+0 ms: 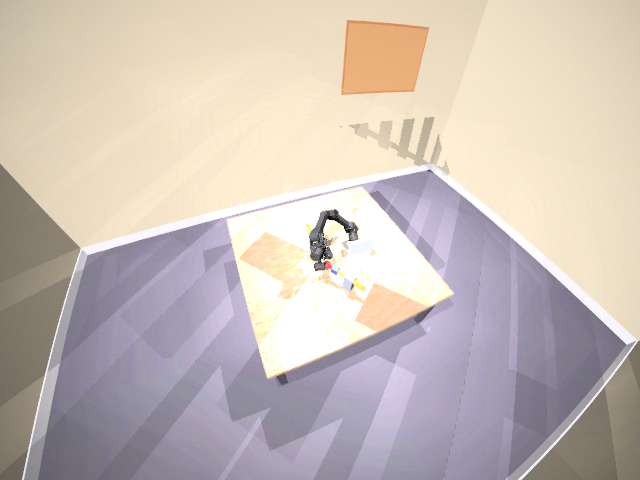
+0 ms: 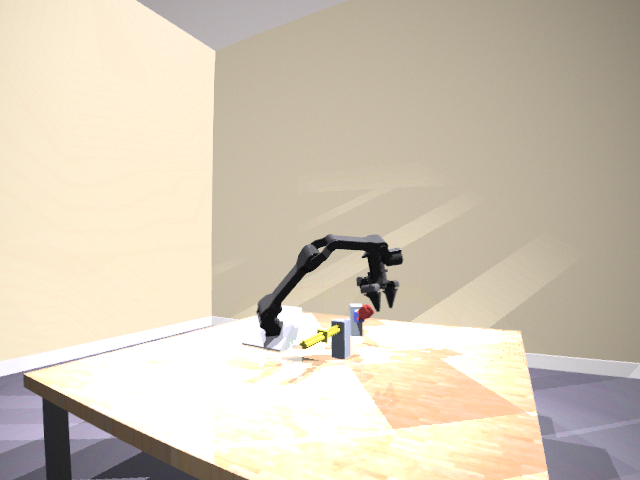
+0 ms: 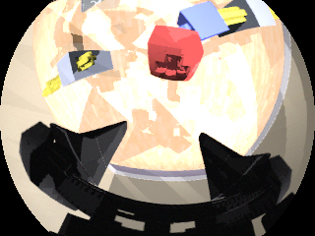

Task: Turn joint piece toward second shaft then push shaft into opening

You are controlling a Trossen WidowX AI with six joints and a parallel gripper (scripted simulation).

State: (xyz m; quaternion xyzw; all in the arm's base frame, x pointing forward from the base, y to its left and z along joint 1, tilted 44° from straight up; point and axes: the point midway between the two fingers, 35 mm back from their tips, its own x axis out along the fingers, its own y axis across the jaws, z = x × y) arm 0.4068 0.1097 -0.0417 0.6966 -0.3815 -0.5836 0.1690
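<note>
Now: gripper tip 80 mm past the red square joint piece, 30 mm to the right of it and 20 mm above it.
</note>
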